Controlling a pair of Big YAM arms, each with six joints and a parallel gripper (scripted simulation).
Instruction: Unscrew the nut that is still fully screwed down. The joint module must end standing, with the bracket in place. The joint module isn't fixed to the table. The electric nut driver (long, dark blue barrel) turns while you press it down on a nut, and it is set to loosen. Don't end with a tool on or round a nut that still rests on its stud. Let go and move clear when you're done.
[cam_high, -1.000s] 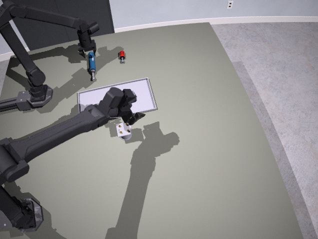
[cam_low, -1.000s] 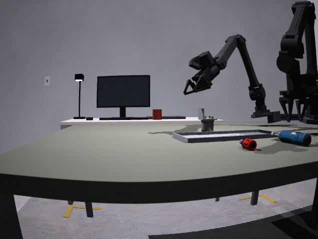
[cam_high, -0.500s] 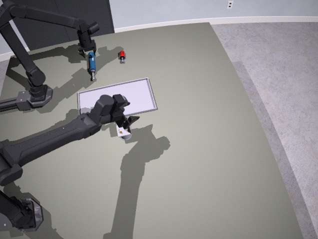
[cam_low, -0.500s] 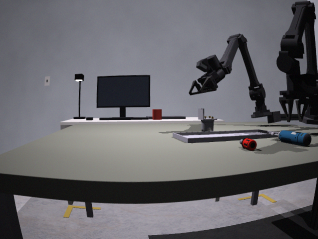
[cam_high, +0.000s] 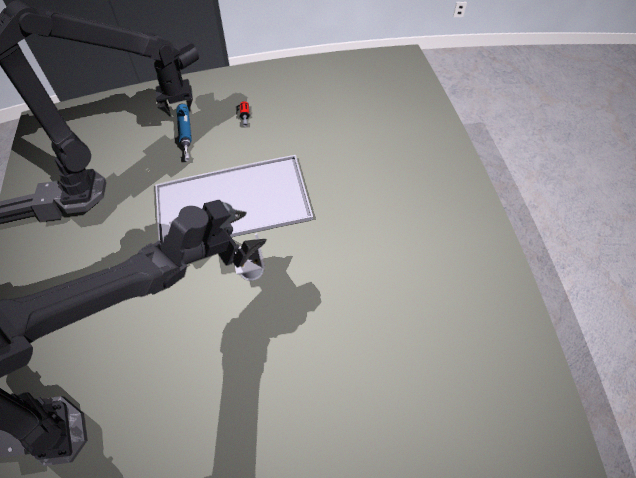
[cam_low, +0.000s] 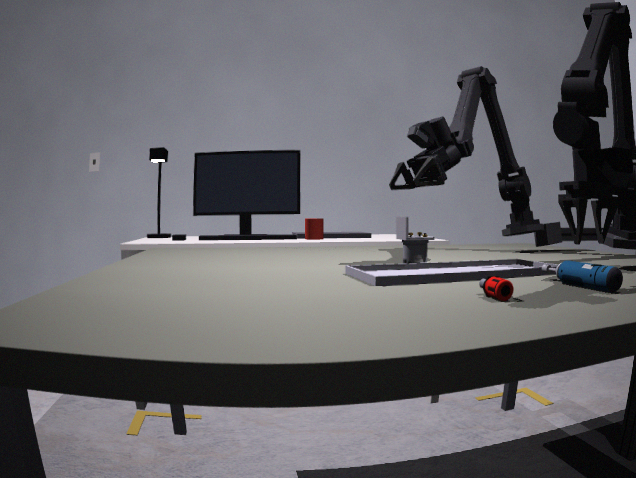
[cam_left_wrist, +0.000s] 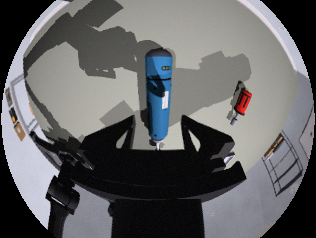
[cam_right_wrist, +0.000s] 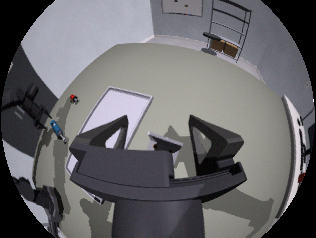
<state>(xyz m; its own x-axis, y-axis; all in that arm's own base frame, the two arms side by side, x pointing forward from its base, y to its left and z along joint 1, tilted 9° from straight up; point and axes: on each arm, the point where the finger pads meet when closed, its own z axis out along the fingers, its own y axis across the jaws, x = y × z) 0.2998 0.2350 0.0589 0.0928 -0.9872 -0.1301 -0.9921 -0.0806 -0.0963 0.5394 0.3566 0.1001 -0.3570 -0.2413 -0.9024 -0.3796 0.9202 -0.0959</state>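
The bracket is 3 cm behind my right hand, 1 cm to the right of it and 11 cm below it. The rest, counted from my right hand: socket tip (20 cm behind, 38 cm to the left, 16 cm below); then short red-handled tool (2 cm behind, 53 cm to the left, 17 cm below); then shallow white tray (7 cm behind, 20 cm to the left, 18 cm below).
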